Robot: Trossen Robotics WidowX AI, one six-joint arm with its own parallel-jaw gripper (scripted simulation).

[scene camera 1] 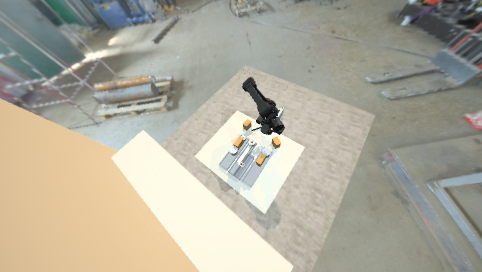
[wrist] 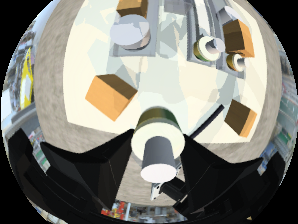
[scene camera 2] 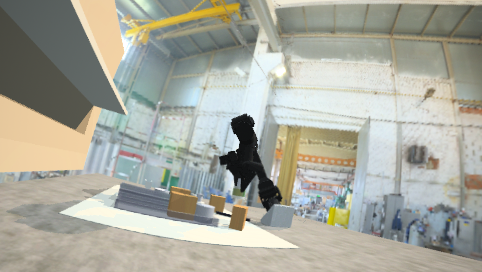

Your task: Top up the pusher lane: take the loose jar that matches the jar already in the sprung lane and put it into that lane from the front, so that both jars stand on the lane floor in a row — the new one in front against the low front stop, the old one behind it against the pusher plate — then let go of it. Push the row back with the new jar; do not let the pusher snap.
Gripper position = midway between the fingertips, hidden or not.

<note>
The gripper (scene camera 2: 239,191) carries a jar (wrist: 157,141).
The gripper also shows in the wrist view (wrist: 157,135).
</note>
